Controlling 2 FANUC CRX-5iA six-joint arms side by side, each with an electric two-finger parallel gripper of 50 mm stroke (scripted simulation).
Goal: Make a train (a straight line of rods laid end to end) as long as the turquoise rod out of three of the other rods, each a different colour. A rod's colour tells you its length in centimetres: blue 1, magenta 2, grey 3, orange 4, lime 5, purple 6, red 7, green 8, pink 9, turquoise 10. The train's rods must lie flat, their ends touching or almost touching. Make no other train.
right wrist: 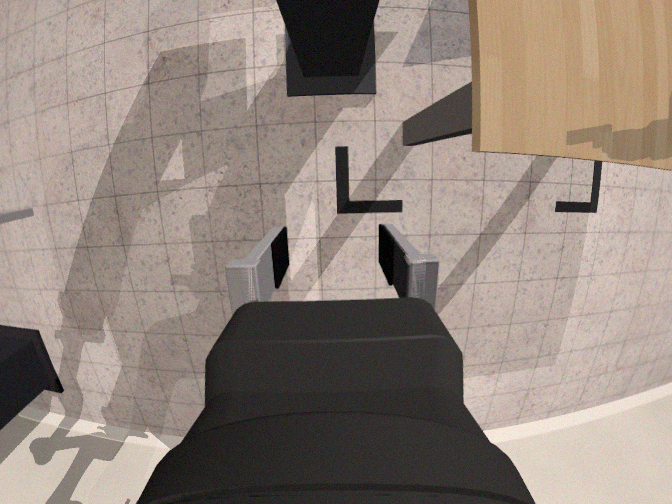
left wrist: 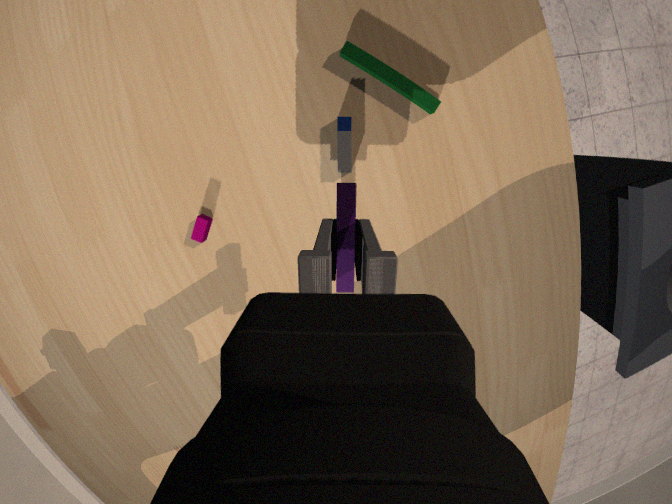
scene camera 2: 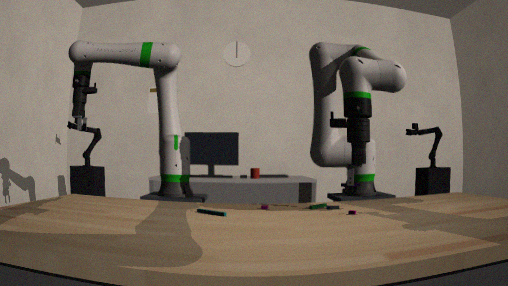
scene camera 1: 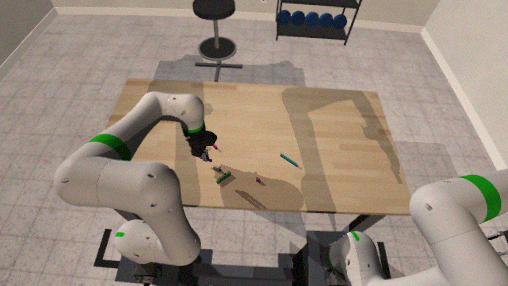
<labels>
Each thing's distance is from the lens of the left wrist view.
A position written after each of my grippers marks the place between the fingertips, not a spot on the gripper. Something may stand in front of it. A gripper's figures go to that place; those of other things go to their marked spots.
my left gripper (left wrist: 345, 238): 0.17 m
green rod (left wrist: 353, 54): 0.24 m
</labels>
